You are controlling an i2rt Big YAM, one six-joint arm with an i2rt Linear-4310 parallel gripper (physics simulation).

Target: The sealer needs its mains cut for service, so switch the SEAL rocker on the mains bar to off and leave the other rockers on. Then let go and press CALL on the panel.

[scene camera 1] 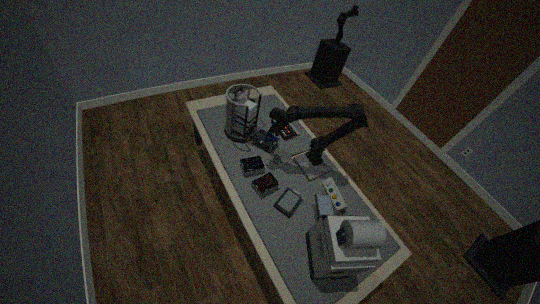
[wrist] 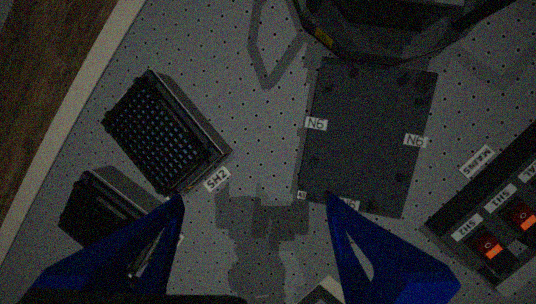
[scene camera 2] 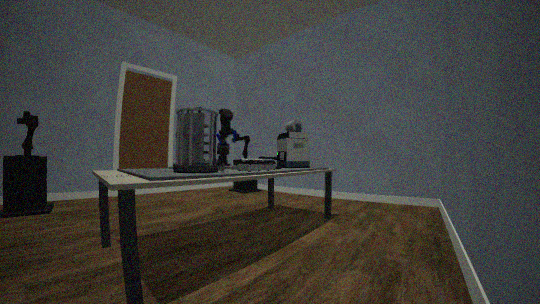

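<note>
The black mains bar [scene camera 1: 287, 131] [wrist: 485, 185] lies at the right in the wrist view, cut by the frame edge. Its SH2 rocker [wrist: 487, 247] and SH1 rocker [wrist: 520, 215] show orange-lit ends. Part of the SEAL label [wrist: 529, 171] shows at the edge; the SEAL rocker is outside the wrist view. My gripper [scene camera 1: 270, 138] [wrist: 255, 201] is open and empty, above the table, left of the bar in the wrist view. A white panel [scene camera 1: 333, 195] with coloured buttons stands farther along the table; its lettering is unreadable. A white machine with a roll [scene camera 1: 357, 240] [scene camera 2: 294, 150] stands at the far end.
A dark N6 plate [scene camera 1: 266, 141] [wrist: 367, 135] lies between gripper and bar. A tall round rack [scene camera 1: 227, 117] [wrist: 380, 52] stands beside it. Two black boxes, one [scene camera 1: 252, 165] [wrist: 160, 140] near an SH2 label, the other [scene camera 1: 265, 184] [wrist: 92, 215], sit near the table edge.
</note>
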